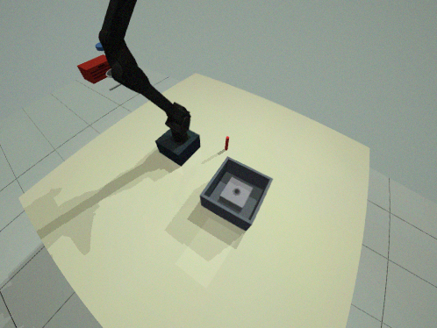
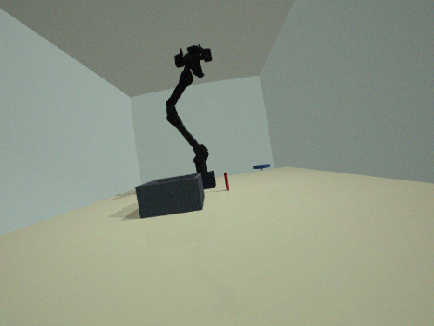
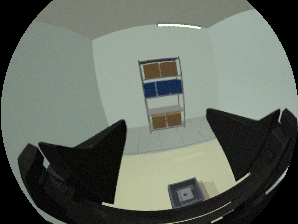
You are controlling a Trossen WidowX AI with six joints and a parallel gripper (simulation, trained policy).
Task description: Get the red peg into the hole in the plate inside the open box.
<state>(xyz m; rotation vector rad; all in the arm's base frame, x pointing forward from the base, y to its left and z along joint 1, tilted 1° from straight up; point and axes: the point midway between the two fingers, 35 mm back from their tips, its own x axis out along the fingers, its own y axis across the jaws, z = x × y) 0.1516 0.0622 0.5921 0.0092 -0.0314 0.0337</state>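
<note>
Now: the red peg 2 cm behind my gripper tip, 8 cm to the left of it and 64 cm below it. The rest, counted from my gripper tip: plate: 15 cm ahead, 10 cm to the right, 63 cm below; grey box: 15 cm ahead, 10 cm to the right, 65 cm below.
</note>
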